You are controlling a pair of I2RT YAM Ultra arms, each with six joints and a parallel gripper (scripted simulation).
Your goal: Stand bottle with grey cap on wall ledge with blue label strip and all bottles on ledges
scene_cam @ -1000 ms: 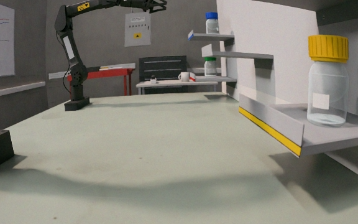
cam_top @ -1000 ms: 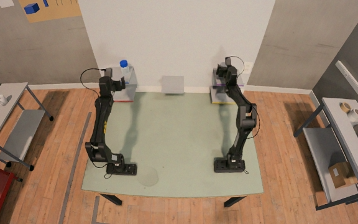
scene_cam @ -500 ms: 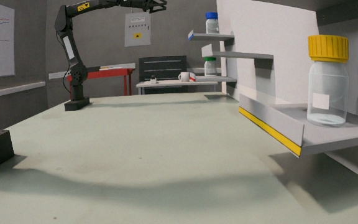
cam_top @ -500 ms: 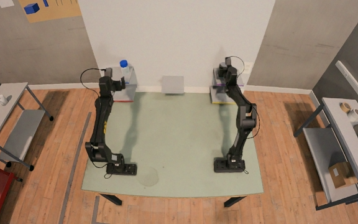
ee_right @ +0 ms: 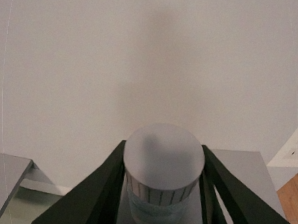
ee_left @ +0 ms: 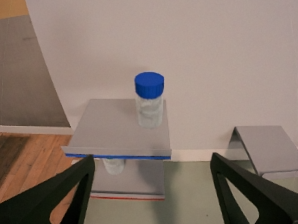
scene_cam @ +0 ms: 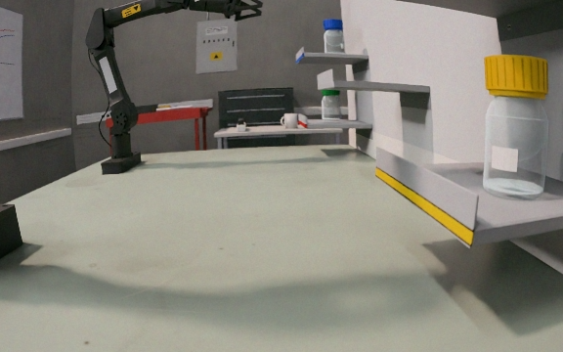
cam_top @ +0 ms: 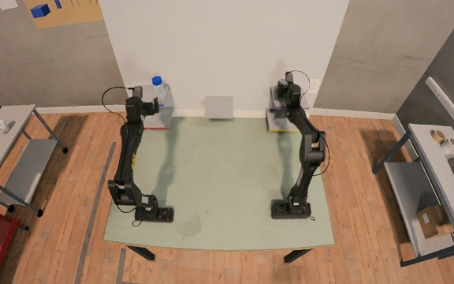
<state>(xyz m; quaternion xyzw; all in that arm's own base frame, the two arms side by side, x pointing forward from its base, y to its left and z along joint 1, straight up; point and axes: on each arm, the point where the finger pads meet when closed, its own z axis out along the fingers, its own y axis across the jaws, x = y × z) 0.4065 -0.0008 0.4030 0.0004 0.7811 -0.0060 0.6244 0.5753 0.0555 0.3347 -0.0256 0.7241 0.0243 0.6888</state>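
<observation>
The grey-capped bottle is 50 mm below my right hand. Round my right hand: yellow-capped bottle 240 mm below, 100 mm to the right, 10 mm behind; blue-capped bottle 680 mm to the left, 50 mm below, 30 mm ahead; yellow strip 300 mm below, 90 mm behind, 50 mm to the right.
</observation>
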